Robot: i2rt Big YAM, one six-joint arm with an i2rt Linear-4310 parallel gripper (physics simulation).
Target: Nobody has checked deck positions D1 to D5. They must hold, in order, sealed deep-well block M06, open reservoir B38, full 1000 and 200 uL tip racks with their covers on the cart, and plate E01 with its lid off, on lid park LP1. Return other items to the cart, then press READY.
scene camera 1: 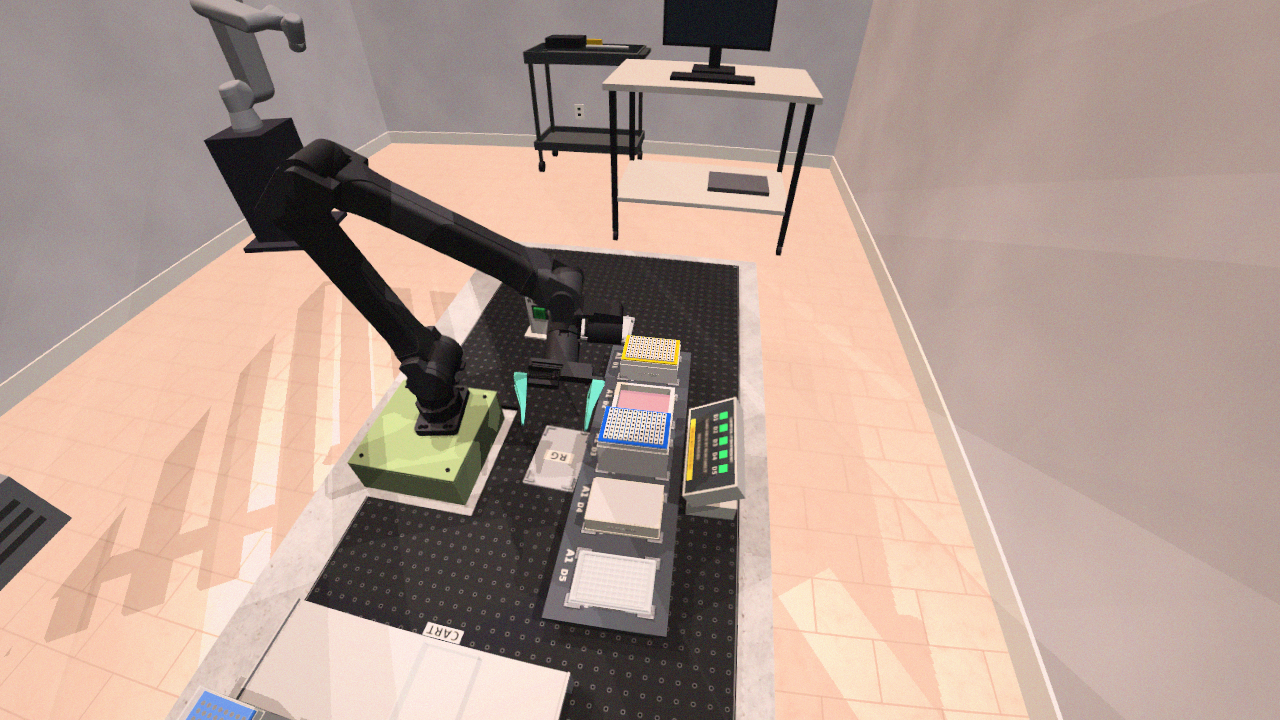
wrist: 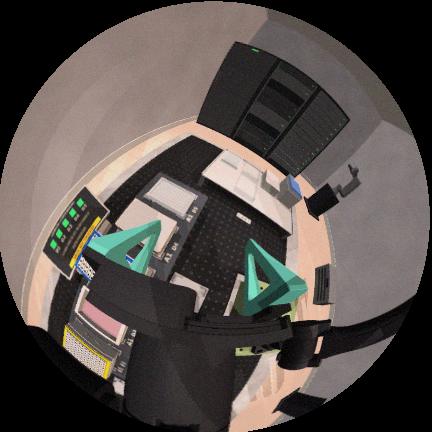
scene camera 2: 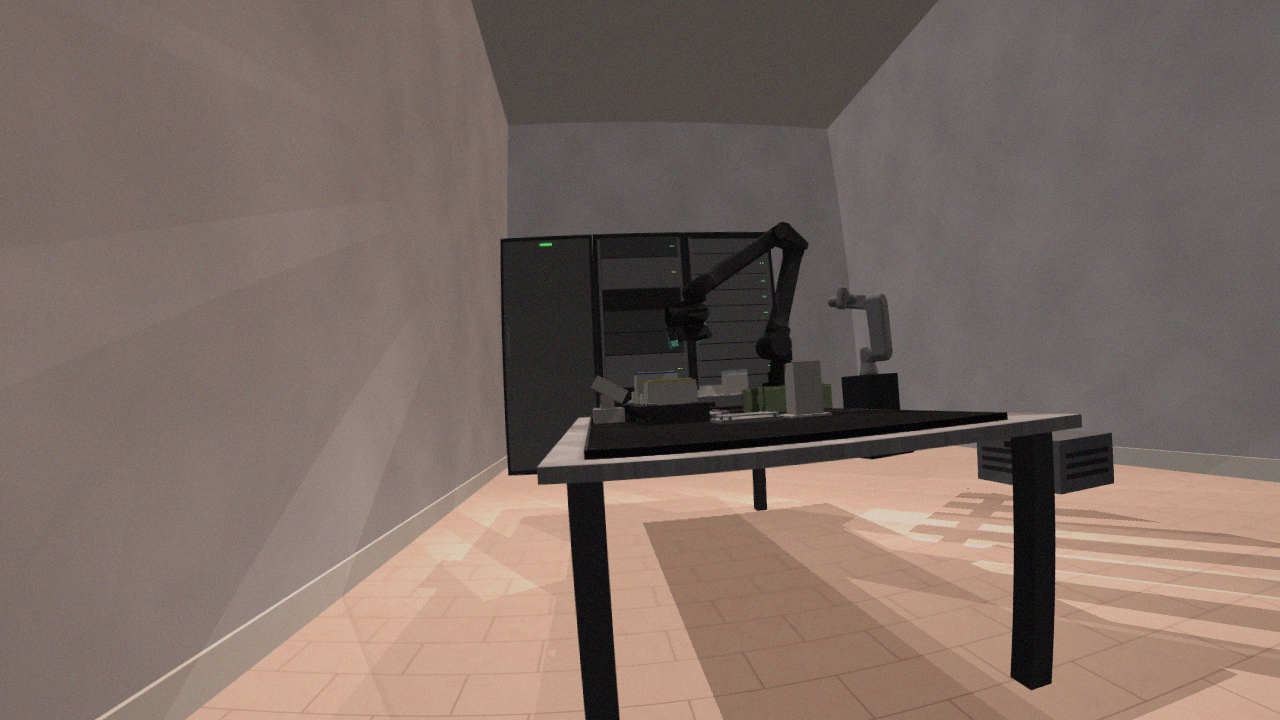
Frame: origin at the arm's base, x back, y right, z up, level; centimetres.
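Where they show: gripper, between the fingertips: (scene camera 1: 554, 427) (wrist: 203, 234) (scene camera 2: 683, 344); arm's base, origin of its link: (scene camera 1: 444, 412) (scene camera 2: 782, 386).
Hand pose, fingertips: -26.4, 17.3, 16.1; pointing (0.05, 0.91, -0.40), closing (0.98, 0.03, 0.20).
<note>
Things, the pixels of their top centre, and the offset from my fingertips, as dx, dy, dz. "*": a spot on its surface instead.
- RG pad, centre of its top: (scene camera 1: 558, 454) (wrist: 180, 304) +2.8, -10.7, -22.2
- yellow-topped tip rack, centre of its top: (scene camera 1: 651, 347) (scene camera 2: 669, 379) -17.1, -32.1, -12.4
- pink-filled open reservoir, centre of its top: (scene camera 1: 643, 398) (wrist: 97, 316) -14.9, -19.8, -15.7
- blue-topped tip rack, centre of its top: (scene camera 1: 635, 424) (wrist: 103, 267) (scene camera 2: 655, 371) -12.8, -7.6, -9.1
- pale flat-topped block, centre of its top: (scene camera 1: 625, 501) (wrist: 144, 222) -10.7, +4.6, -14.7
- white well plate, centre of its top: (scene camera 1: 613, 579) (wrist: 170, 193) -8.6, +16.8, -17.4
- status panel, a spot on its surface: (scene camera 1: 713, 452) (wrist: 74, 220) * -26.7, -3.0, -11.8
- cart, centre of its top: (wrist: 258, 184) +22.6, +39.0, -17.0
- pale box, centre of its top: (scene camera 2: 710, 385) (wrist: 272, 178) +29.3, +44.3, -13.5
- blue-topped box, centre of its top: (scene camera 2: 733, 370) (wrist: 296, 184) +39.9, +41.9, -7.3
- green-button box, a spot on its surface: (scene camera 1: 537, 314) * +10.8, -49.4, -15.8
My gripper (scene camera 1: 554, 426) (wrist: 203, 234) is open and empty, above the RG pad (scene camera 1: 543, 471) beside the deck strip (scene camera 1: 608, 624). A yellow-topped tip rack (scene camera 1: 651, 349) (wrist: 86, 351) is at D1. A pink-filled open reservoir (scene camera 1: 644, 396) (wrist: 101, 318) is at D2. A blue-topped tip rack (scene camera 1: 634, 427) (wrist: 84, 266) is at D3, partly hidden by a finger in the wrist view. A pale flat-topped block (scene camera 1: 624, 503) (wrist: 141, 223) is at D4. A white well plate (scene camera 1: 613, 580) (wrist: 172, 195) is at D5. Their item codes are unreadable.
The status panel (scene camera 1: 713, 452) (wrist: 76, 231) shows several green squares. The cart (scene camera 1: 344, 649) (wrist: 272, 212) bears clear flat covers, a pale box (wrist: 270, 182) and a blue-topped box (scene camera 1: 219, 706) (wrist: 290, 191). The green-button box (scene camera 1: 537, 314) is partly behind my arm.
</note>
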